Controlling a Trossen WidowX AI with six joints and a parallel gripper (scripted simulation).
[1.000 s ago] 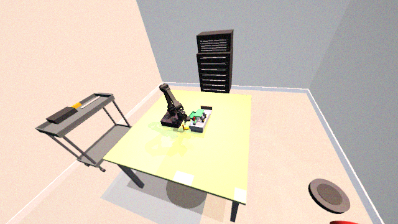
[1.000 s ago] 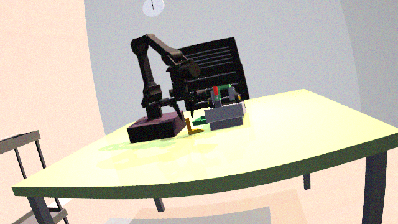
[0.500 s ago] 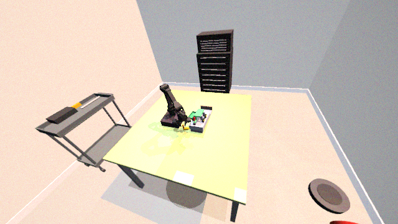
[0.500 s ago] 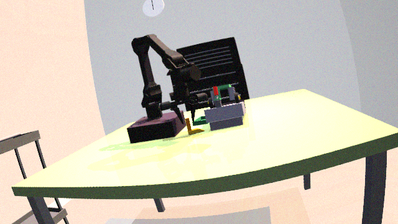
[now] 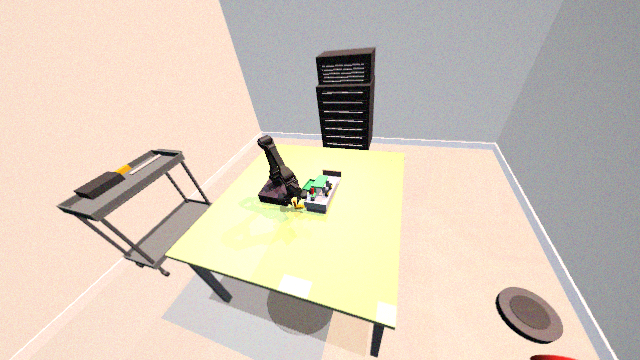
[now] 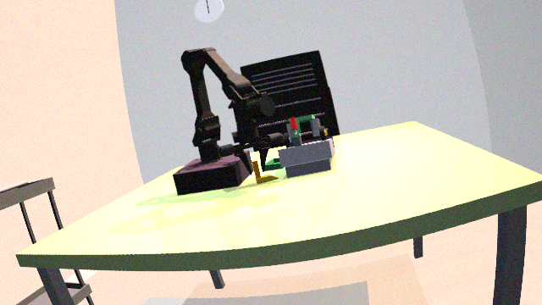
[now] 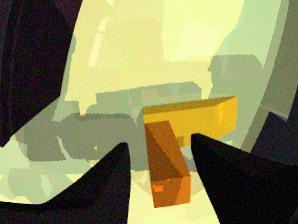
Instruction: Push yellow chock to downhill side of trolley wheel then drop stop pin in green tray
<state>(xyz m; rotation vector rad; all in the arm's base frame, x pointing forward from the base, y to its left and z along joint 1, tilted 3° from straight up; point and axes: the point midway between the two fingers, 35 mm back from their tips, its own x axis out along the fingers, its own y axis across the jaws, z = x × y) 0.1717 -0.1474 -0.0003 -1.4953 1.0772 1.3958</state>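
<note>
My gripper tip is now 130 mm short of the stop pin, 100 mm below it and 20 mm to the right of it. Round my gripper tip: grey ramp 160 mm ahead, 120 mm to the left, 20 mm above; yellow chock 20 mm ahead, 10 mm to the left, 10 mm below; green trolley 160 mm ahead, 110 mm to the left, 80 mm above.
</note>
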